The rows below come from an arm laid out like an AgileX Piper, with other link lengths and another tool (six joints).
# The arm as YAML. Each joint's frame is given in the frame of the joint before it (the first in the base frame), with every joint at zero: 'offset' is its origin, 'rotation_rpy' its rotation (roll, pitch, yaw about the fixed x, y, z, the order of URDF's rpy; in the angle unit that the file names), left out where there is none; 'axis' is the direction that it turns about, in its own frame. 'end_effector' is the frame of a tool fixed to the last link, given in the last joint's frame.
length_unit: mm
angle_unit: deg
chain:
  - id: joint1
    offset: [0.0, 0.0, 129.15]
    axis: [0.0, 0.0, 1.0]
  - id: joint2
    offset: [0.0, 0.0, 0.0]
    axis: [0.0, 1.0, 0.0]
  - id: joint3
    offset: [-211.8, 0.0, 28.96]
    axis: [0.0, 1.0, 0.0]
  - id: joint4
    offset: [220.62, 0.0, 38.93]
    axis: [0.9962, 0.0, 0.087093]
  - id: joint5
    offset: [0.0, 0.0, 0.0]
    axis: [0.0, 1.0, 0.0]
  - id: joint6
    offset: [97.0, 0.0, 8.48]
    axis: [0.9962, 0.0, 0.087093]
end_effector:
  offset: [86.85, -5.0, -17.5]
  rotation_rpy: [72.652, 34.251, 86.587]
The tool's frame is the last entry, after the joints.
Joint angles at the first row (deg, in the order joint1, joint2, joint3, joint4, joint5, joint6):
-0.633 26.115 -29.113 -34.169 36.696 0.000
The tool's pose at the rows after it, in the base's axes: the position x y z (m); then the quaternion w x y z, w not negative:
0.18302 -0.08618 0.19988 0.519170 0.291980 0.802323 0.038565
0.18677 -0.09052 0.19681 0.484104 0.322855 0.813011 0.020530
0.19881 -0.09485 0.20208 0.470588 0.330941 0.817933 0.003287
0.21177 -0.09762 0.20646 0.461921 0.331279 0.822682 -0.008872
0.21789 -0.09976 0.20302 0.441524 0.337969 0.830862 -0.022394
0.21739 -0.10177 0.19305 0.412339 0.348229 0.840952 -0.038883
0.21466 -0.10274 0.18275 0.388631 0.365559 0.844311 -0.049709
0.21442 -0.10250 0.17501 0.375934 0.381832 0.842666 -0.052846
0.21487 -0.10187 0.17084 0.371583 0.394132 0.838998 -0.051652
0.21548 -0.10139 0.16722 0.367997 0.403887 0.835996 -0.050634
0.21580 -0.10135 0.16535 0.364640 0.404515 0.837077 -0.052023
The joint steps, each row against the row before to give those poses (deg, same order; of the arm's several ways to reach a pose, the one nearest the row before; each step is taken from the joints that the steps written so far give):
0.003 8.075 -4.600 0.182 7.577 3.457
-0.001 6.391 -4.134 -0.426 3.902 2.134
-0.002 6.291 -4.628 -1.525 1.273 1.206
-0.002 5.311 -4.018 -1.039 0.483 0.352
0.003 4.205 -2.551 -0.241 1.604 0.157
-0.001 3.186 -0.853 -0.024 2.151 0.294
0.000 2.267 -0.051 -0.001 1.724 1.586
-0.002 1.793 0.003 0.000 0.564 2.081
-0.013 0.953 -0.001 0.056 0.061 1.707
-0.047 0.847 0.001 0.056 -0.052 1.369
0.000 0.489 -0.003 0.000 0.001 0.118

